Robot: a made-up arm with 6 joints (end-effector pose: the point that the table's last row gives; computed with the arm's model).
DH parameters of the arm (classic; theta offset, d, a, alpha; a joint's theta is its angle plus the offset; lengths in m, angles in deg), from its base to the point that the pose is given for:
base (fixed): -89.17 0 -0.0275 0
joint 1: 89.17 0.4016 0.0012 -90
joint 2: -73.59 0 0.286 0
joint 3: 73.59 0.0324 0.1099 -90
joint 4: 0 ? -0.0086 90
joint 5: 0 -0.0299 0.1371 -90
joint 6: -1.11 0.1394 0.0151 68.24
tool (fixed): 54.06 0.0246 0 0
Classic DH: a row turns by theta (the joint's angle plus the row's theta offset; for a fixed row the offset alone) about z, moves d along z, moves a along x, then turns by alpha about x.
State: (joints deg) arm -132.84 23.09 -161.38 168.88 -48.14 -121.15
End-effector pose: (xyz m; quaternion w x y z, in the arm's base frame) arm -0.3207 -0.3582 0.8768 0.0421 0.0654 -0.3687 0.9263
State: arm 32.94 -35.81 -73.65 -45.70 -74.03 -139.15
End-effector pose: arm 0.0348 0.1979 1.0150 0.6130 0.2448 0.1533 0.7354
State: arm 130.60 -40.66 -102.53 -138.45 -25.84 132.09
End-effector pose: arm -0.2482 0.0124 1.0311 0.6165 0.0899 -0.7331 0.2729
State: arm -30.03 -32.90 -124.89 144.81 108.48 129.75
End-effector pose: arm -0.0091 0.2530 1.2052 0.6210 -0.0657 0.4527 0.6365
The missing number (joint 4, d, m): 0.3839
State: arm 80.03 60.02 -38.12 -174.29 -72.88 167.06
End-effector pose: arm -0.0838 0.1585 0.2059 0.3899 0.5696 -0.2548 -0.6772
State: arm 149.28 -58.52 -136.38 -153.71 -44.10 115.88
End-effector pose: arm 0.1208 -0.2426 0.9985 0.6461 0.3009 -0.6979 -0.0711
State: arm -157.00 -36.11 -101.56 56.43 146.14 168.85
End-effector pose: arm -0.0842 -0.1883 0.8854 0.0289 -0.9336 -0.1586 0.3201
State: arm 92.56 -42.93 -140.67 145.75 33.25 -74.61
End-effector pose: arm -0.0240 -0.2330 1.2235 0.5749 0.6071 -0.5018 0.2216
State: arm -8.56 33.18 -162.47 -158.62 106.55 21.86
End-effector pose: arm 0.4041 -0.0599 1.1305 0.4305 0.3213 -0.5395 0.6484
